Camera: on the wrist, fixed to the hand. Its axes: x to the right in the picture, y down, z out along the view.
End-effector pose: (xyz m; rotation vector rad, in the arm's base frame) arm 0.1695 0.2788 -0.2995 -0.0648 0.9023 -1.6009
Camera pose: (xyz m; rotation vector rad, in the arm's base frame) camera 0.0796 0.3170 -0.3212 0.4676 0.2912 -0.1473
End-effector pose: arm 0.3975 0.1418 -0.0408 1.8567 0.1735 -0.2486
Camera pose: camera 0.3898 0.2362 -0.0731 1.6102 -1.5179 0.6062
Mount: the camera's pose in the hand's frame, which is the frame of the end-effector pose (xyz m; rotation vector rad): 0.0002 -0.0595 -0.0804 0.2146 -0.2819 1.6027
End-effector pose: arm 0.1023 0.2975 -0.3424 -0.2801 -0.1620 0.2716
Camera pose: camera 0.1325 0.2224 -0.4012 -0.0978 -0.1534 1.9115
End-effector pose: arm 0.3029 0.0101 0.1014 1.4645 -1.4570 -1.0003
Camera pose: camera 0.3989 0.0109 0.0735 -0.0685 -2.2395 0.0118
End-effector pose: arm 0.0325 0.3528 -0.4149 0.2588 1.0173 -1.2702
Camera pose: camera -0.0585 0.3866 -0.4391 0.8160 0.1793 0.0863
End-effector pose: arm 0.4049 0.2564 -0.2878 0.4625 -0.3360 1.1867
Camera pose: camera 0.4617 0.2799 -0.3667 0.5302 -0.9036 2.7374
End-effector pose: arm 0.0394 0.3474 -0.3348 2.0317 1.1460 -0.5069
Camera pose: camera -0.0125 0.4282 -0.3068 2.2261 -0.8358 -0.0347
